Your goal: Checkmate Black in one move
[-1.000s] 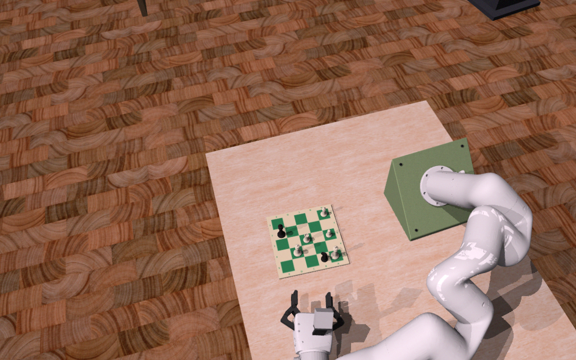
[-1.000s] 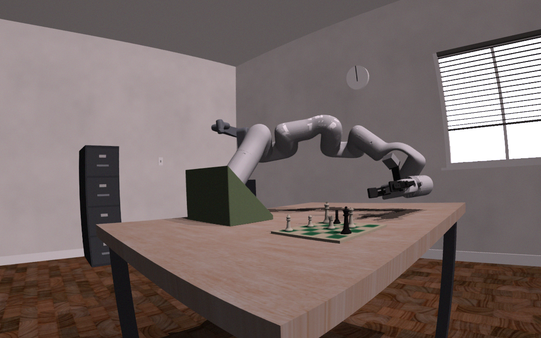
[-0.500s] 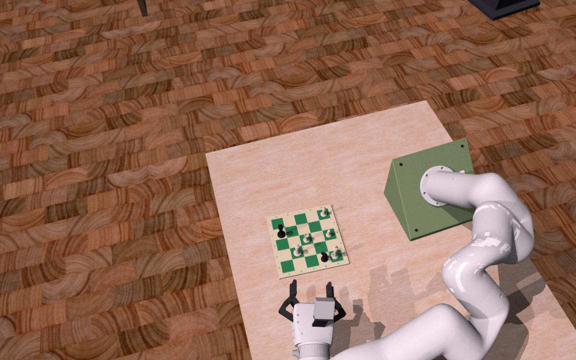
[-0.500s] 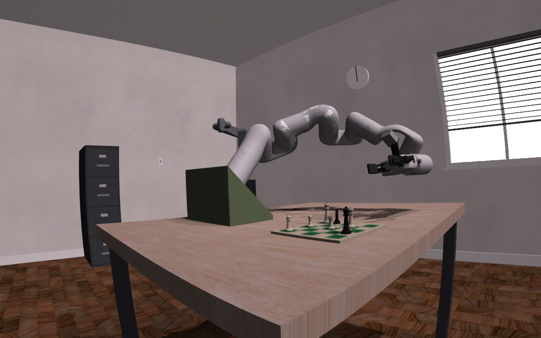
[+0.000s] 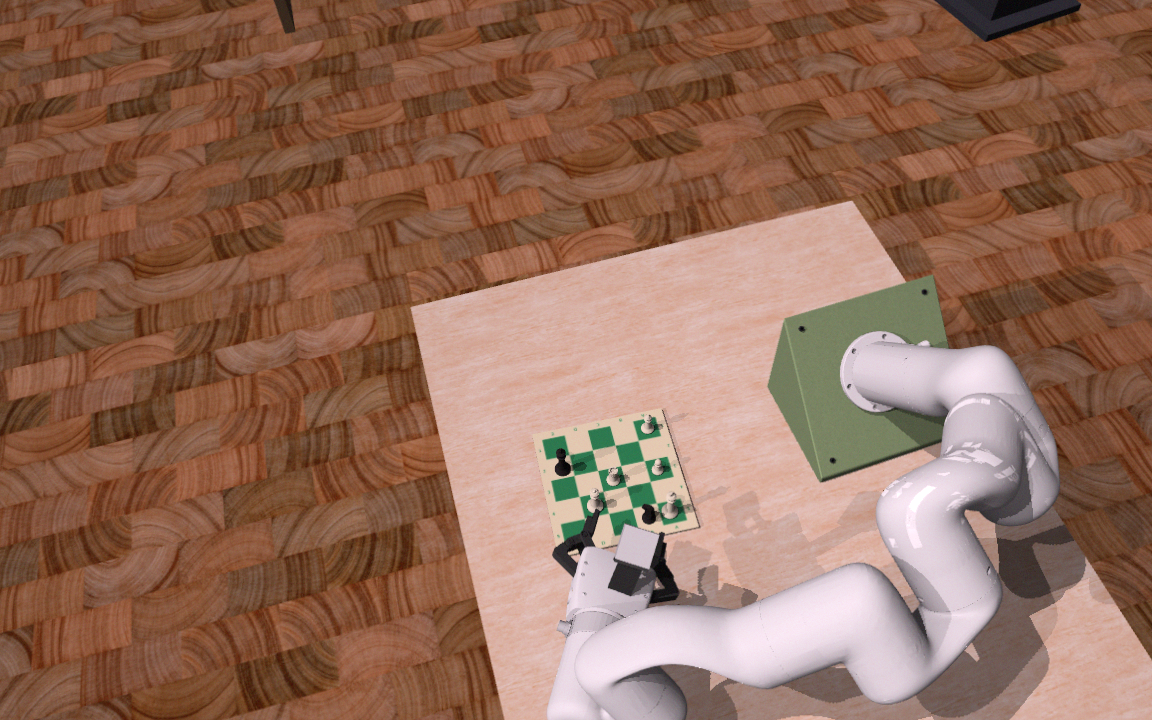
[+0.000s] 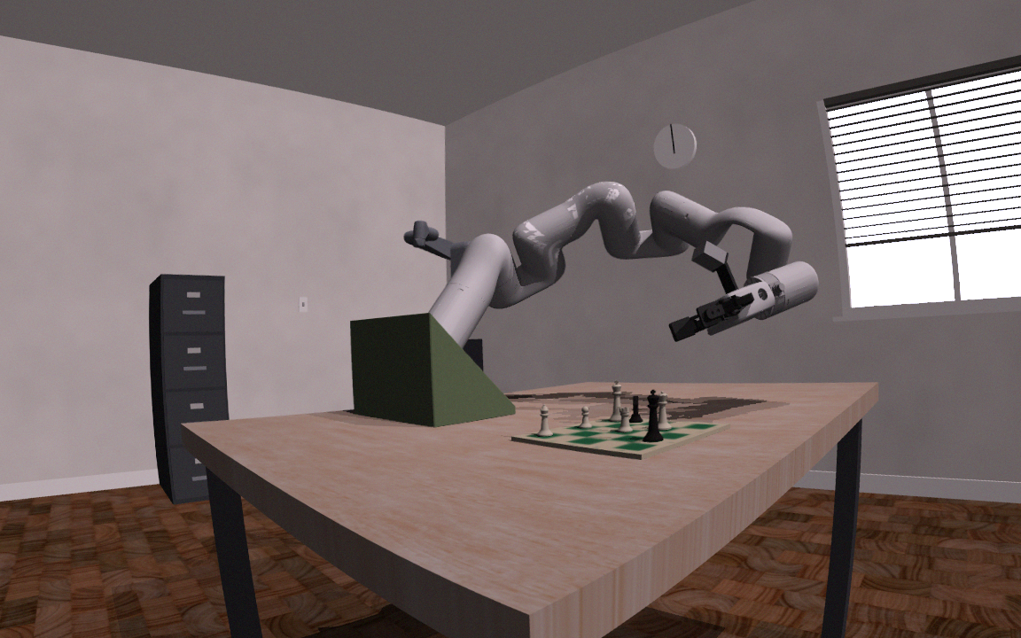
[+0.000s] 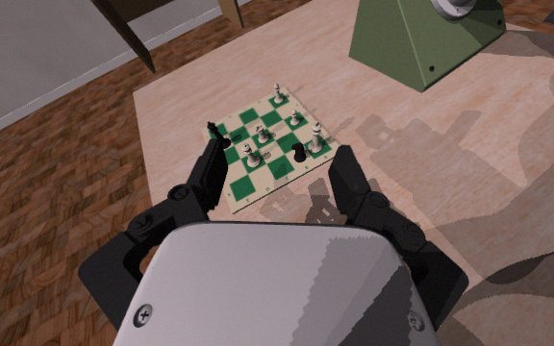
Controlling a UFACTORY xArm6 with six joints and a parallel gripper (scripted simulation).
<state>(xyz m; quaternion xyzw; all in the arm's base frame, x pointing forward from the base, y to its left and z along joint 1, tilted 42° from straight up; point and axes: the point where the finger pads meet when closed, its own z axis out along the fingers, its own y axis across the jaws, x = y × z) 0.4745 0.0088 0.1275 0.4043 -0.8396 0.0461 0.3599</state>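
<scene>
The chessboard lies 15 cm to the right of my hand, 15 cm below it and 5 cm behind it. Round my hand: tall white piece: 11 cm below, 10 cm behind, 6 cm to the right.
</scene>
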